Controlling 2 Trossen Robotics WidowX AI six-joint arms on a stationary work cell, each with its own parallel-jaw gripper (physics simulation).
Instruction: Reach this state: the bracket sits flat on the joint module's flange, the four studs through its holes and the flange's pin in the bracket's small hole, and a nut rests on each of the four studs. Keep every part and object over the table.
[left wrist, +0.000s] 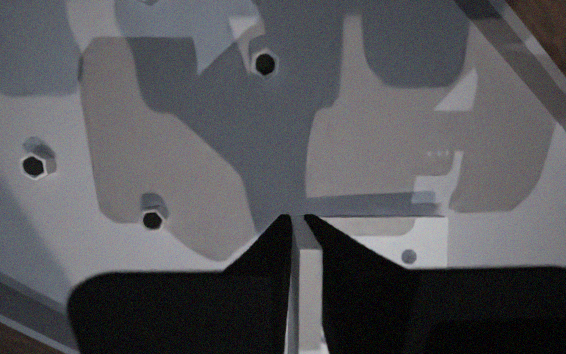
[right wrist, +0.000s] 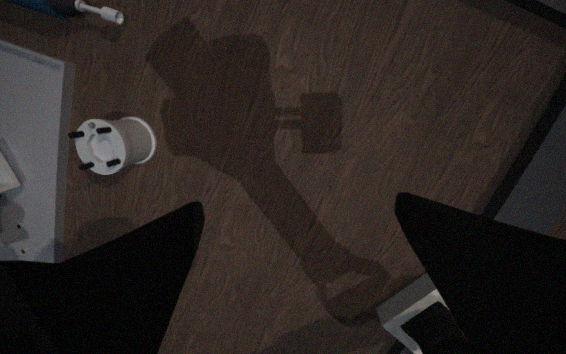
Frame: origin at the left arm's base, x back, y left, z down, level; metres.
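Seen in the pictures: left gripper, fingertip midpoint: (left wrist: 296, 224); right gripper, fingertip midpoint: (right wrist: 299, 206); right arm's base, origin of the base link: (right wrist: 432, 326).
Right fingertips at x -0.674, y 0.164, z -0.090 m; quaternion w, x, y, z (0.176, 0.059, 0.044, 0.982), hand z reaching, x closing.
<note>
Offsets run from my right fingertips to a thing's top centre. "spot": to the spot under its first point.
The pale L-shaped bracket {spot: dx +0.424, dy -0.225, dz +0.145 m} (left wrist: 311, 295) is in the tray, its upright wall between the fingertips of my left gripper (left wrist: 296, 224), which is shut on it. Part of its flat plate with a round hole shows right of the fingers. Three hex nuts {dx +0.467, dy -0.272, dz +0.191 m} (left wrist: 265, 64) {dx +0.383, dy -0.321, dz +0.191 m} (left wrist: 34, 166) {dx +0.390, dy -0.273, dz +0.191 m} (left wrist: 152, 220) lie apart on the tray floor. The white joint module {dx +0.215, dy -0.069, dz +0.126 m} (right wrist: 137, 142) stands at the left in the right wrist view; its flange (right wrist: 116, 146) carries four black studs and a small grey pin. My right gripper (right wrist: 299, 206) is open and empty, to the right of the module.
The grey tray {dx +0.425, dy -0.205, dz +0.184 m} (left wrist: 30, 320) (right wrist: 61, 165) lies left of the module in the right wrist view. A blue-handled driver {spot: dx +0.326, dy +0.057, dz +0.166 m} (right wrist: 42, 7) with a metal socket is at the top left. A grey and black object {dx -0.255, dy -0.173, dz +0.169 m} (right wrist: 407, 302) is partly hidden by the right finger. Arm shadows cross the table.
</note>
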